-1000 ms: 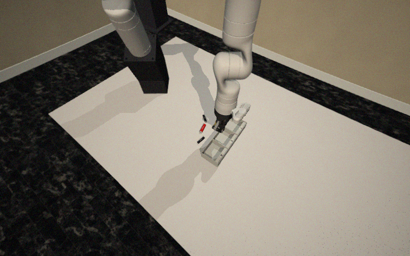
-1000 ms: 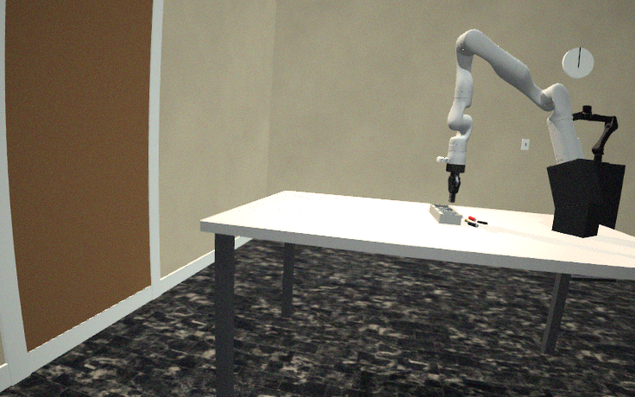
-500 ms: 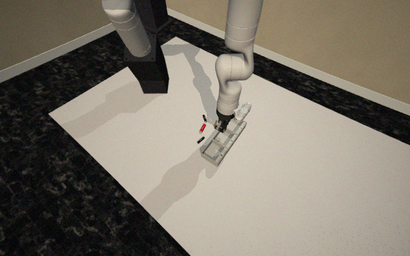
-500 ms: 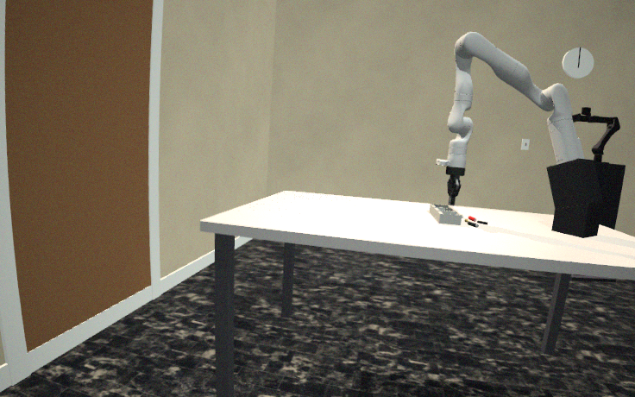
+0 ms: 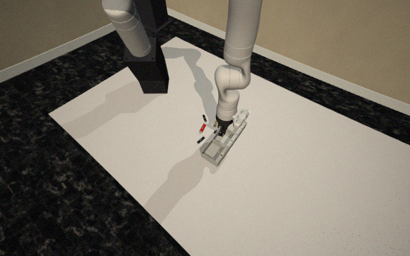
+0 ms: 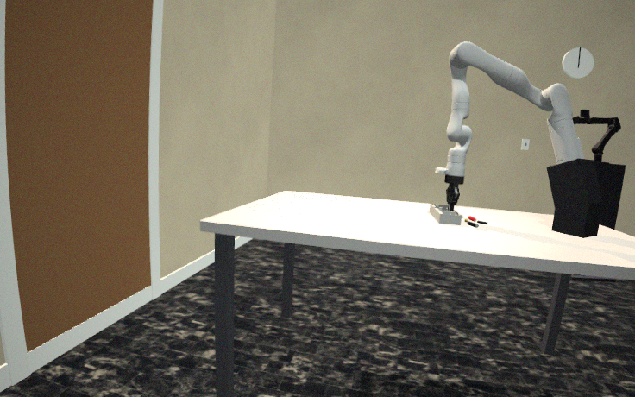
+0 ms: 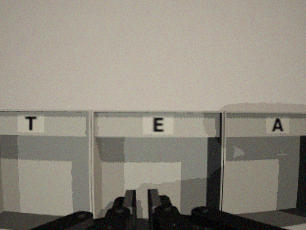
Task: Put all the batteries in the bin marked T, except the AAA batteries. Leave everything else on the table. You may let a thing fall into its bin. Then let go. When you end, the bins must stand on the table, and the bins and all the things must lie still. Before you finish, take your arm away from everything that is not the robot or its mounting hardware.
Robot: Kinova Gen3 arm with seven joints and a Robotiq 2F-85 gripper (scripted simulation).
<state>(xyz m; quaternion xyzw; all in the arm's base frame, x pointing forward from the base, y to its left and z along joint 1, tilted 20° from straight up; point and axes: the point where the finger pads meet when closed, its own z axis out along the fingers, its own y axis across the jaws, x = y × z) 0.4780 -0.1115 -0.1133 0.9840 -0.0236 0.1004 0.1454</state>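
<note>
Right now my hand is 20 mm short of the tray, 20 mm above it and 10 mm to the left of it. From my hand the other things lie so: yellow piece (60 mm behind, 50 mm to the left, 40 mm below); then black battery (80 mm behind, 60 mm to the right, 40 mm below); then red battery (100 mm behind, 40 mm below, 10 mm to the right).
</note>
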